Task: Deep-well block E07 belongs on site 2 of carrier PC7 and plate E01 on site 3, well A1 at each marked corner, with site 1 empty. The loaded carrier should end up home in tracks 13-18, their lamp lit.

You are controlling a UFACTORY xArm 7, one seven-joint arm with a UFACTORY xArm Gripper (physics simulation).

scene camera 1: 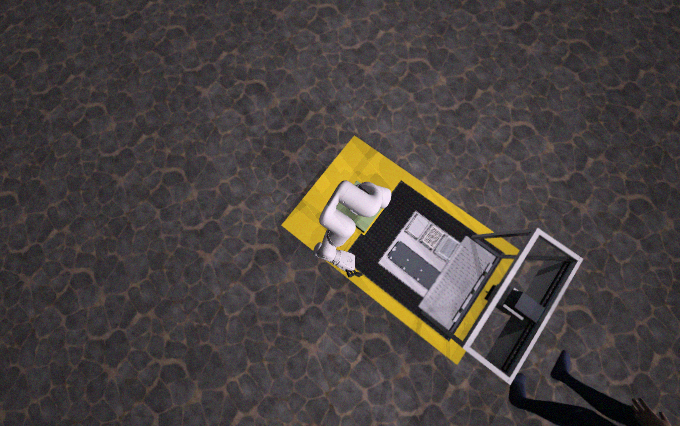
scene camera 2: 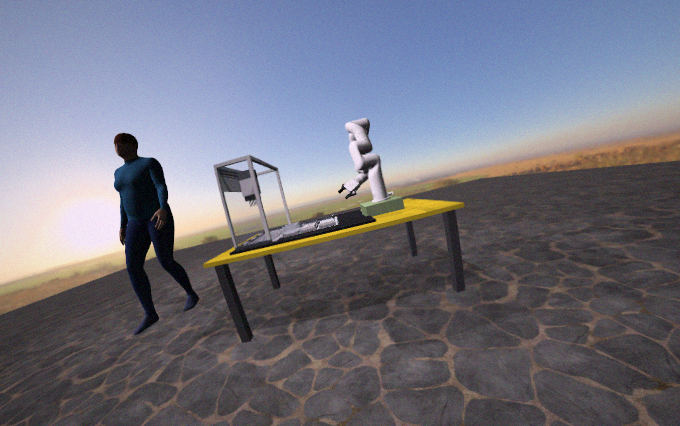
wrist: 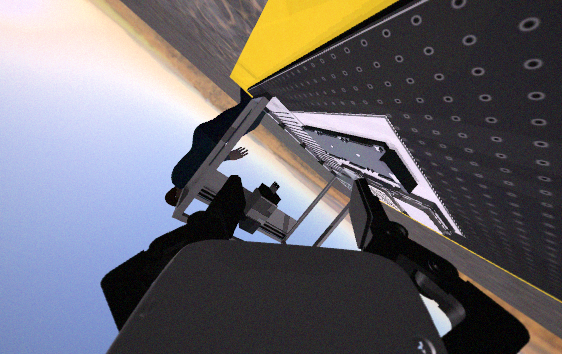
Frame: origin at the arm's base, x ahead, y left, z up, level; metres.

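Where they show: gripper, fingertip midpoint: (scene camera 1: 361,268) (scene camera 2: 342,195) (wrist: 295,191); arm's base, origin of the base link: (scene camera 2: 381,200).
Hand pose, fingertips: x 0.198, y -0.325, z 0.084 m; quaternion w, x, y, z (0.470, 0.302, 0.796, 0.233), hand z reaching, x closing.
Observation:
Each offset is from my fingertips to the centre of the thing. "spot": to the spot under its first point. Level surfaces: height alone.
My gripper (scene camera 1: 355,273) (scene camera 2: 344,192) (wrist: 295,191) is open and empty, raised above the table's long edge near the arm's base, well away from the labware. A dark grey plate-like piece, possibly carrier PC7 {dx +0.287, dy +0.182, dz -0.131 m} (scene camera 1: 414,265) (wrist: 350,150), lies on a white board {spot: dx +0.133, dy +0.113, dz -0.146 m} (scene camera 1: 386,261) (wrist: 360,119). Beside it in scene camera 1 stand a pale framed piece {dx +0.194, dy +0.405, dz -0.127 m} (scene camera 1: 416,225), a patterned piece {dx +0.305, dy +0.393, dz -0.127 m} (scene camera 1: 432,236) and a greyish piece {dx +0.411, dy +0.378, dz -0.113 m} (scene camera 1: 447,247) in a row. Labels, marked corners and site numbers are too small to read, so I cannot tell which is E07 or E01. No lit lamp can be made out.
A slotted light deck {dz -0.146 m} (scene camera 1: 459,280) adjoins the board. A tall open frame (scene camera 1: 560,244) (scene camera 2: 259,200) with a hanging head (scene camera 1: 529,305) (scene camera 2: 248,185) (wrist: 260,205) stands at the far end. A person (scene camera 1: 572,408) (scene camera 2: 140,185) (wrist: 200,142) is beyond it. A black perforated mat {dz -0.146 m} (scene camera 1: 371,245) (wrist: 500,110) covers part of the yellow table {dz -0.159 m} (scene camera 1: 311,213).

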